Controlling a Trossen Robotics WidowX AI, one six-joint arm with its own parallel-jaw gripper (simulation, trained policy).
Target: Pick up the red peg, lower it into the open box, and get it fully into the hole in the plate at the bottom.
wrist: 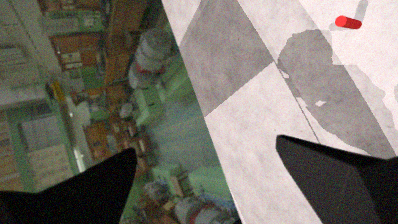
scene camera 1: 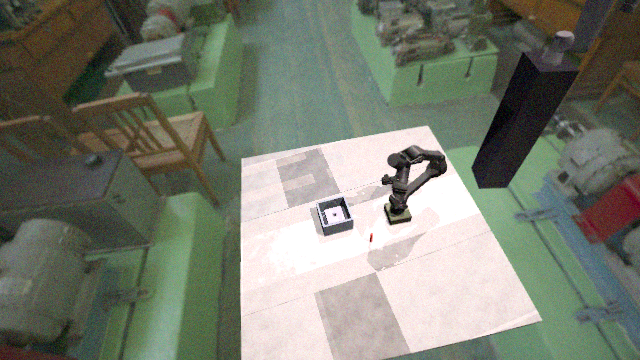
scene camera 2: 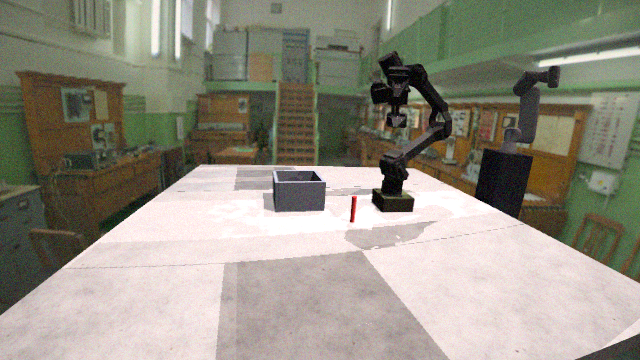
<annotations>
dark grey box: scene camera 1; scene camera 2; not seen in the wrist view (out of frame)
same spot on dark grey box: (scene camera 2: 292,190) = (scene camera 1: 333,227)
</annotations>
